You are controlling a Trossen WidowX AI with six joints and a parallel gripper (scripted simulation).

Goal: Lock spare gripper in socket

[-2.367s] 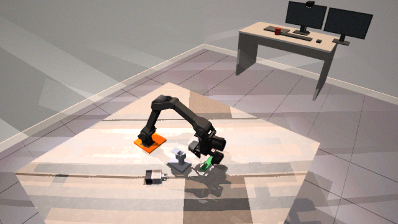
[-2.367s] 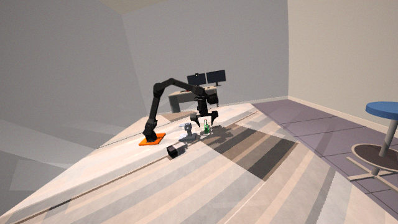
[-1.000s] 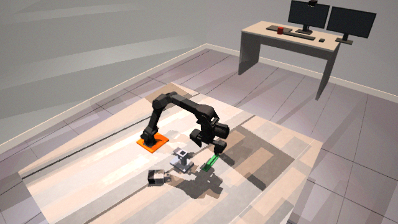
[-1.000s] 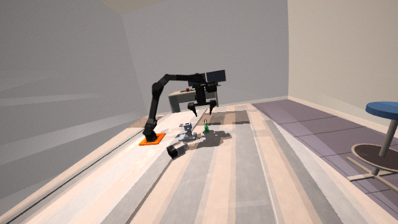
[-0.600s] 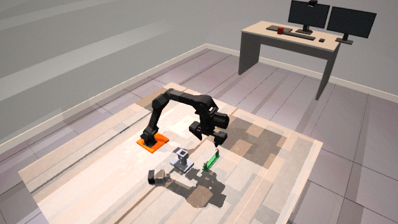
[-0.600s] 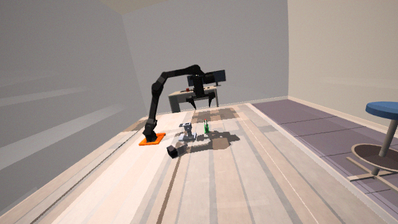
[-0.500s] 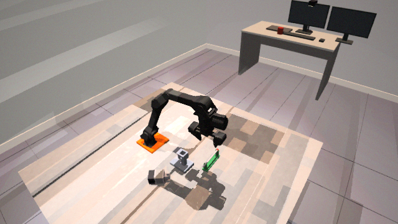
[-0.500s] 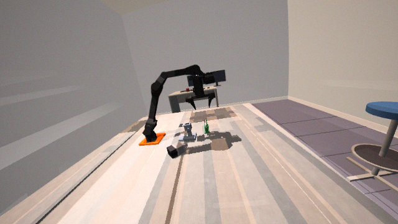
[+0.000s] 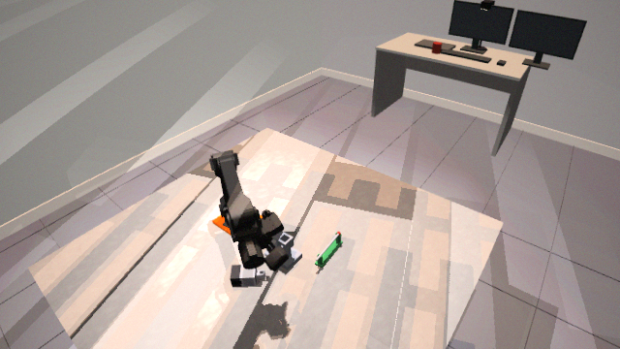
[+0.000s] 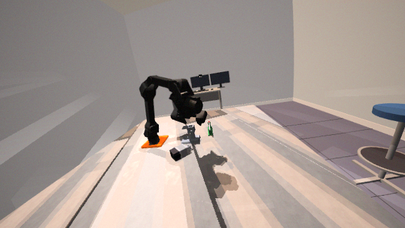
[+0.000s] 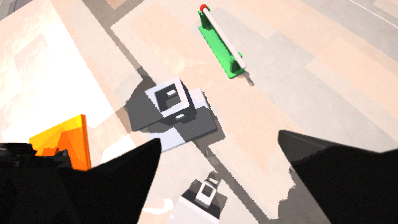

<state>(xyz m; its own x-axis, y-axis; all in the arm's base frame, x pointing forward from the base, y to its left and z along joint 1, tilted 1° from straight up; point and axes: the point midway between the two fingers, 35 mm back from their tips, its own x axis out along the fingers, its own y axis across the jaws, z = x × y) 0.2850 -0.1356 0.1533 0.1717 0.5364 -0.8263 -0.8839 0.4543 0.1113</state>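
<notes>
My gripper tip is now 90 mm past the spare gripper, 60 mm to the left of it and 110 mm above it. Also, from my gripper tip: green rack: 100 mm ahead, 160 mm to the left, 110 mm below; grey mount: 30 mm behind, 80 mm to the left, 80 mm below.
</notes>
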